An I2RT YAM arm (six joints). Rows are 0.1 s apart.
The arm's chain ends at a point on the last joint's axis. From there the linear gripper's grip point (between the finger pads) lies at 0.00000 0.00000 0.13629 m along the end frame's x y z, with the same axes.
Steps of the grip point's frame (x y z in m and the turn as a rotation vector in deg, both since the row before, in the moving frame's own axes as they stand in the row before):
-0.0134, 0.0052, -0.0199, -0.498, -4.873, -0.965
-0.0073, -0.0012, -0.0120, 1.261, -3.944, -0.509
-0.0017, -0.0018, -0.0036, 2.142, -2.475, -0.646
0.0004, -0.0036, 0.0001, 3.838, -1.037, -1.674
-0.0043, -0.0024, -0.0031, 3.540, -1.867, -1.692
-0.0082, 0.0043, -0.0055, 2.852, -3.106, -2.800
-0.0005, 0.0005, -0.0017, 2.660, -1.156, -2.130
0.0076, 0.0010, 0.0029, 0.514, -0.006, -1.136
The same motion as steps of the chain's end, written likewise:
-0.0018, 0.0039, -0.0194, -0.498, -4.873, -0.965
0.0021, 0.0018, -0.0116, 1.261, -3.944, -0.509
0.0042, 0.0033, -0.0034, 2.142, -2.475, -0.646
0.0030, 0.0055, 0.0004, 3.838, -1.037, -1.674
0.0003, 0.0059, -0.0028, 3.540, -1.867, -1.692
-0.0007, 0.0109, -0.0051, 2.852, -3.106, -2.800
0.0024, 0.0068, -0.0015, 2.660, -1.156, -2.130
0.0076, 0.0022, 0.0029, 0.514, -0.006, -1.136

